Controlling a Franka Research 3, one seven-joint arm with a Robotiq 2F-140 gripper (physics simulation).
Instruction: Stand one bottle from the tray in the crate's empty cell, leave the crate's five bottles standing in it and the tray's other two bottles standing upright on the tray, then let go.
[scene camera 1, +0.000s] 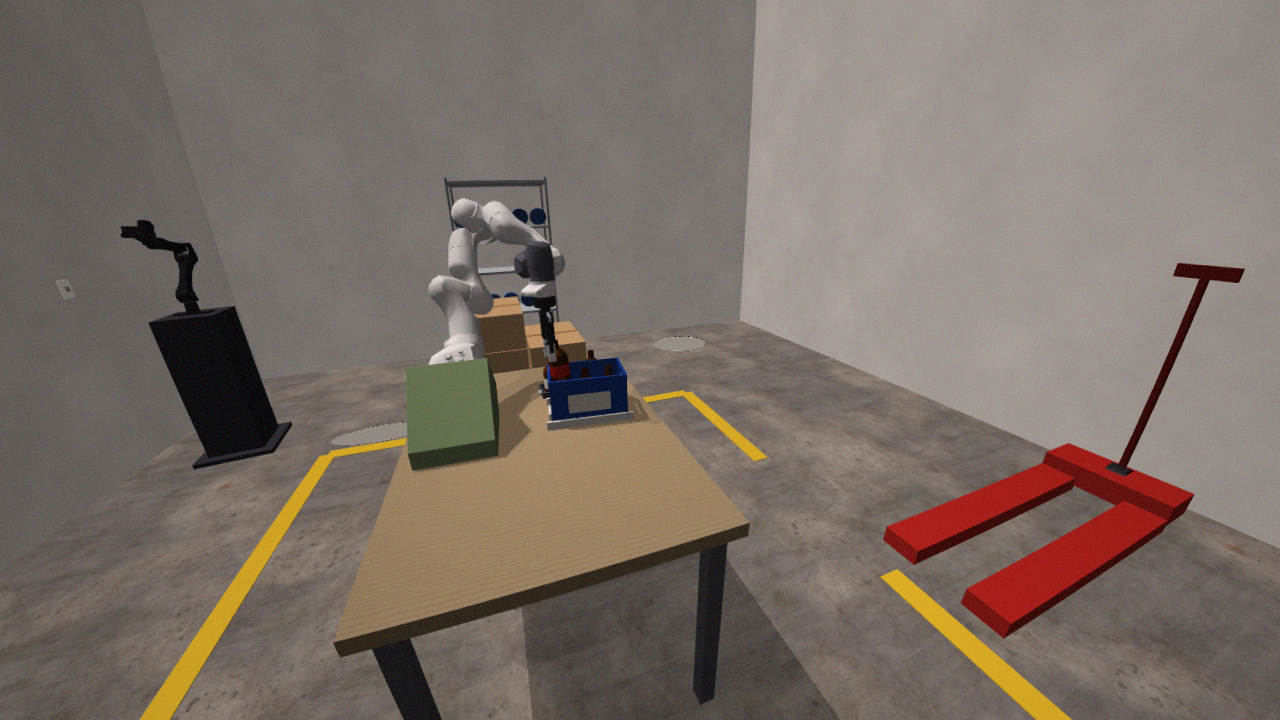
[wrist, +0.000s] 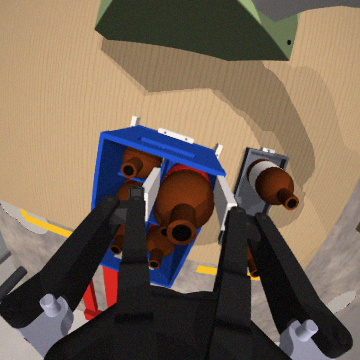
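Note:
A brown bottle with a red label (scene camera 1: 559, 365) (wrist: 183, 197) is between the fingers of my gripper (scene camera 1: 552, 351) (wrist: 186, 182), which is shut on it. The bottle is roughly upright over the left corner cell of the blue crate (scene camera 1: 586, 399) (wrist: 200, 156), its red label showing above the rim in the scene view; how deep its base reaches is hidden. Several brown bottles (scene camera 1: 608, 368) (wrist: 142, 162) stand in other crate cells, partly hidden by my fingers. The grey tray (wrist: 243, 192) beside the crate holds a white-labelled bottle (wrist: 271, 181); another bottle (wrist: 253, 265) shows partly behind my right finger.
A green block with a sloped side (scene camera 1: 450, 411) (wrist: 185, 30) stands on the wooden table (scene camera 1: 554, 510) (wrist: 55, 100), apart from the crate. Cardboard boxes (scene camera 1: 501, 331) and a shelf rack (scene camera 1: 494, 182) are behind the table. A red pallet jack (scene camera 1: 1056, 582) stands on the floor at the right.

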